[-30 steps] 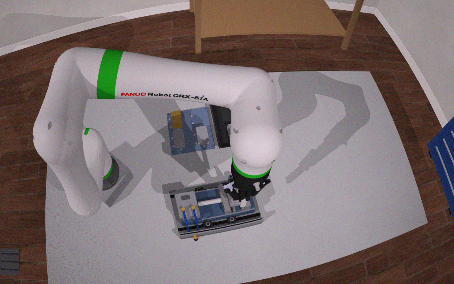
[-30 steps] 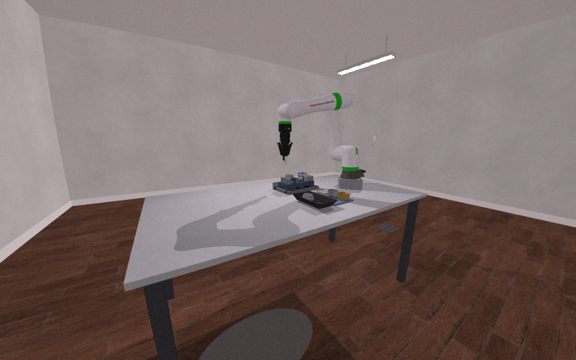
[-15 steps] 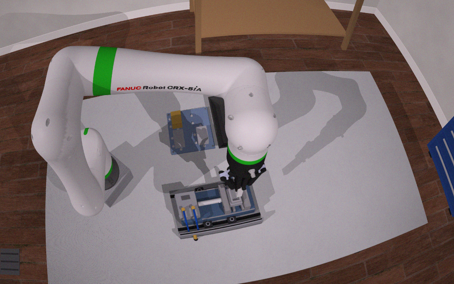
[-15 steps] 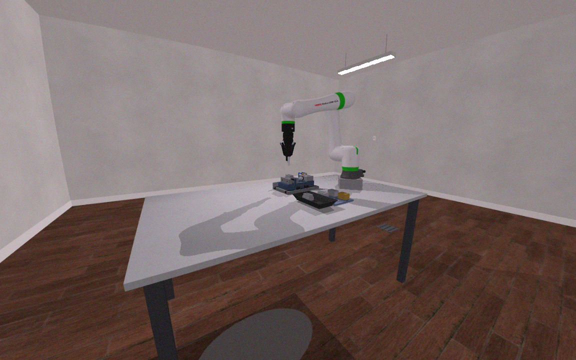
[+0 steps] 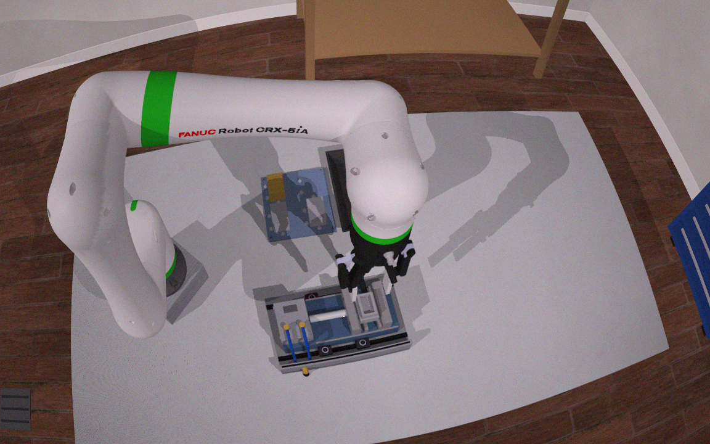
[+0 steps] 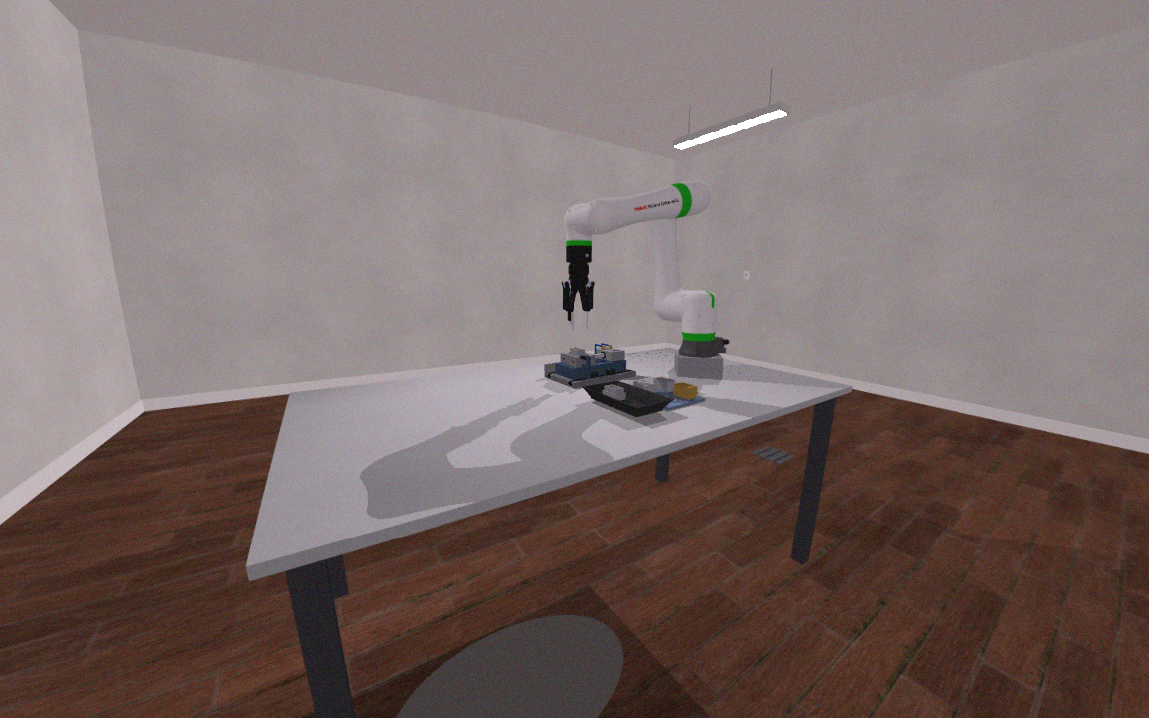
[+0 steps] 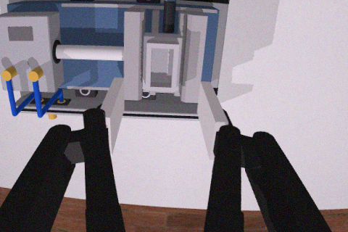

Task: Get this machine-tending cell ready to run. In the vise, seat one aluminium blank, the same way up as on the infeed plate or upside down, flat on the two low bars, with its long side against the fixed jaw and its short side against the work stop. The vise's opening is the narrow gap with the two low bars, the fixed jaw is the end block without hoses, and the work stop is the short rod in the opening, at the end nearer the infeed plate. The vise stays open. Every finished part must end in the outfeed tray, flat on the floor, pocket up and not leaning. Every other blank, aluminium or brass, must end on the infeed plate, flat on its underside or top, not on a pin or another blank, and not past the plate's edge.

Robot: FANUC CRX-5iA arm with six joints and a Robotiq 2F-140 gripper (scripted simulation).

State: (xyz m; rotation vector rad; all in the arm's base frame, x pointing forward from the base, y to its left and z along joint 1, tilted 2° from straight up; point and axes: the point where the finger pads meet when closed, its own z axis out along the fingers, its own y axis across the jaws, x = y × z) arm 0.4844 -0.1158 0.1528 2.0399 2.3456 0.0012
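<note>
My gripper is now 30 mm past the moving jaw and 140 mm above it. The rest, counted from my hand: fixed jaw 30 mm ahead, 10 mm to the left, 140 mm below; then white piston rod 80 mm behind, 10 mm to the right, 140 mm below; then dark work stop rod 50 mm to the left, 120 mm below.
</note>
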